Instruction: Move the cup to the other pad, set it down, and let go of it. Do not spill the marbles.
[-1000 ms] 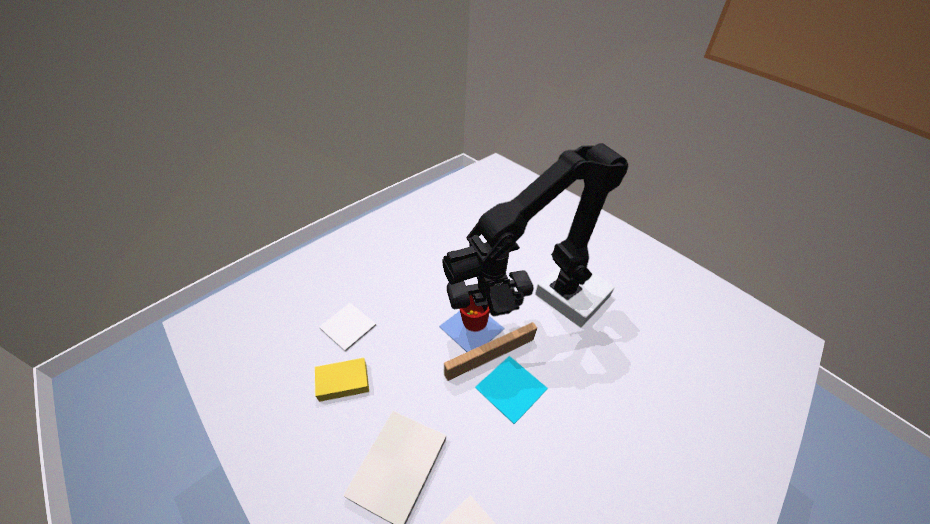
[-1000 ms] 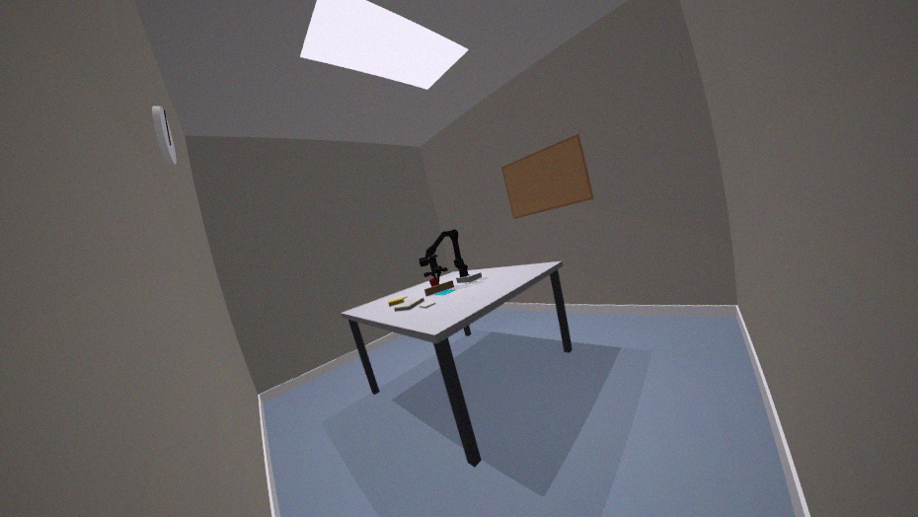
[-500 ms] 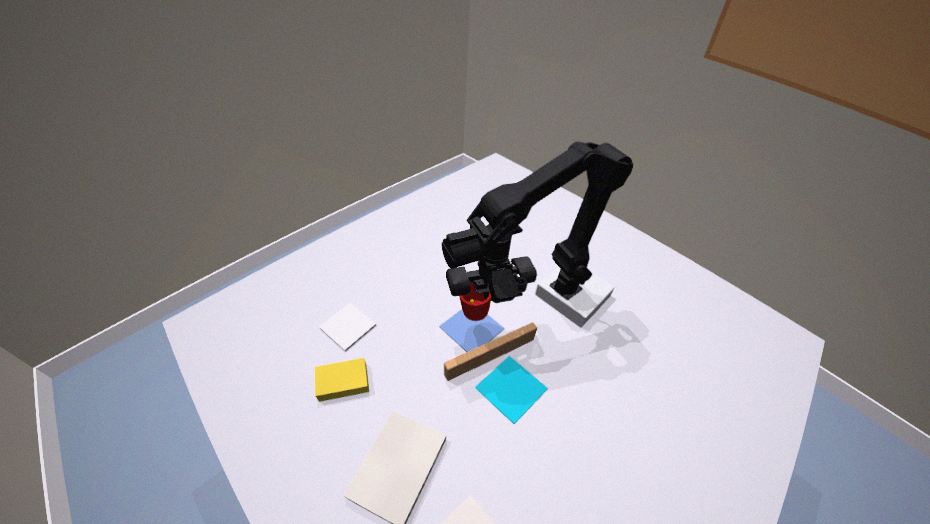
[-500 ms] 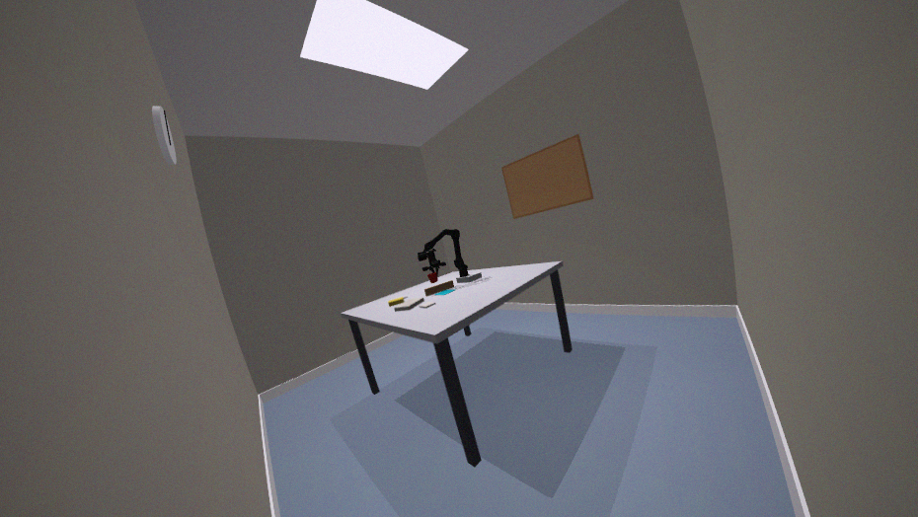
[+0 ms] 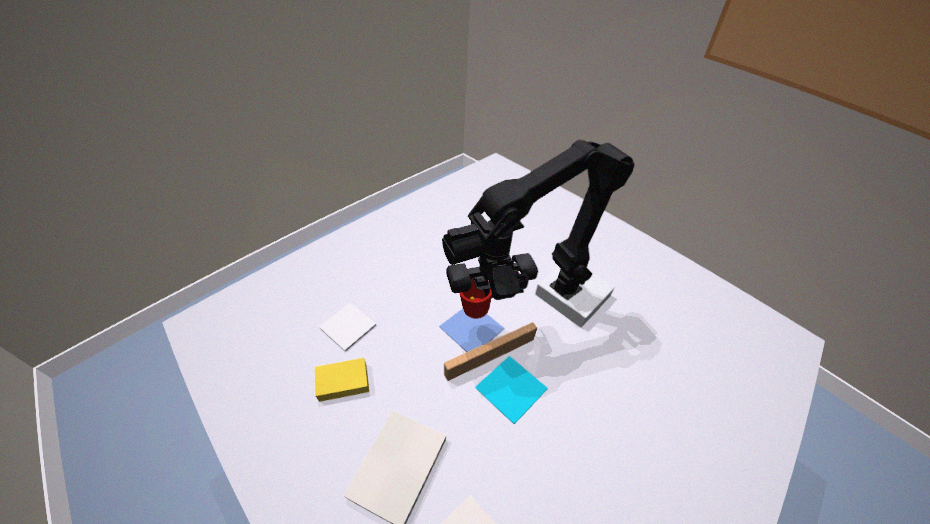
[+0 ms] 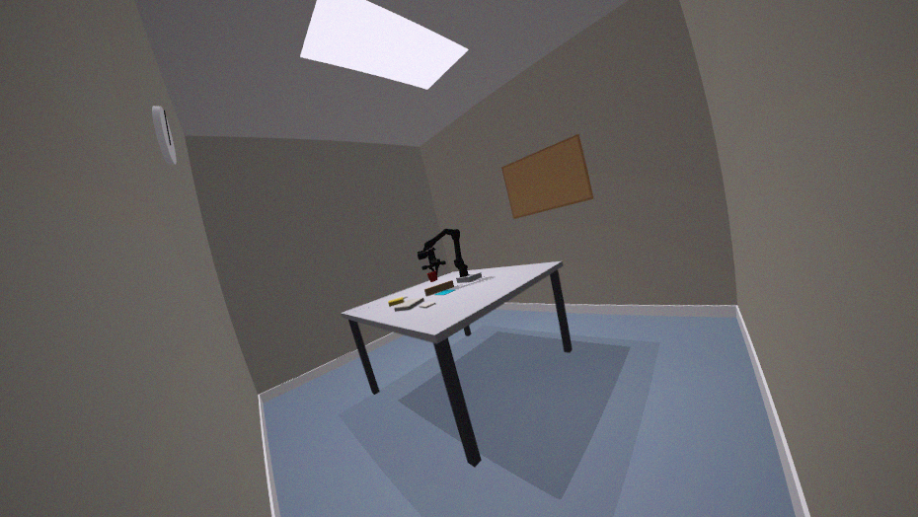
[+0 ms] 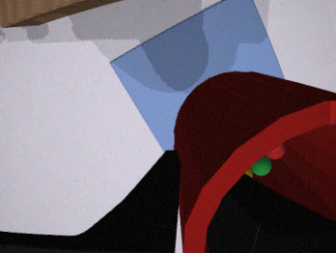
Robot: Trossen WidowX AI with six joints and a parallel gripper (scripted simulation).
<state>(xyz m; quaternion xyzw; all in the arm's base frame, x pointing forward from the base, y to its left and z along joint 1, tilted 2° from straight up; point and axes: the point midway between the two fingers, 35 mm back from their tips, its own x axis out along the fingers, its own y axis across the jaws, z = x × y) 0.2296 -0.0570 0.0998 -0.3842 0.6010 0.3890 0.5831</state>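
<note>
My gripper tip is 30 mm short of the green marble, 30 mm to the left of it and 20 mm above it. From my gripper tip the other things lie so: red cup: 30 mm ahead, 20 mm to the right; then pale blue pad: 30 mm ahead, 10 mm to the right, 120 mm below; then wooden bar: 50 mm ahead, 70 mm to the left, 100 mm below.
</note>
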